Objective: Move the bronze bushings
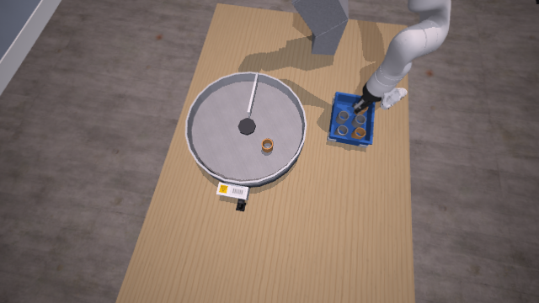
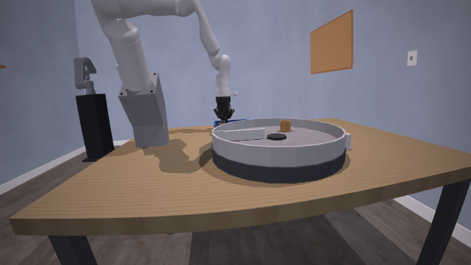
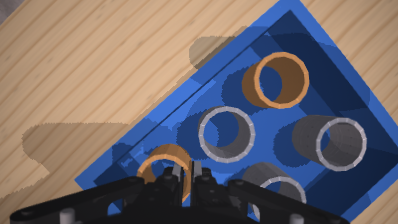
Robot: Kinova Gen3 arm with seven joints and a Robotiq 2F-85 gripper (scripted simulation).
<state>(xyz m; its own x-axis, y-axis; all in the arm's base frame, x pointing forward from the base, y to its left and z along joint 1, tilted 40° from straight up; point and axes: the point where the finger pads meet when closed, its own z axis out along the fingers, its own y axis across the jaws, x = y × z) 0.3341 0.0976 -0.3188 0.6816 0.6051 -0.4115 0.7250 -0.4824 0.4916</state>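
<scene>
The blue crate lies 40 mm ahead of my hand, 20 mm to the right of it and 20 mm below it. Also, from my hand: turntable disc 400 mm to the right, 160 mm ahead, 10 mm above.
</scene>
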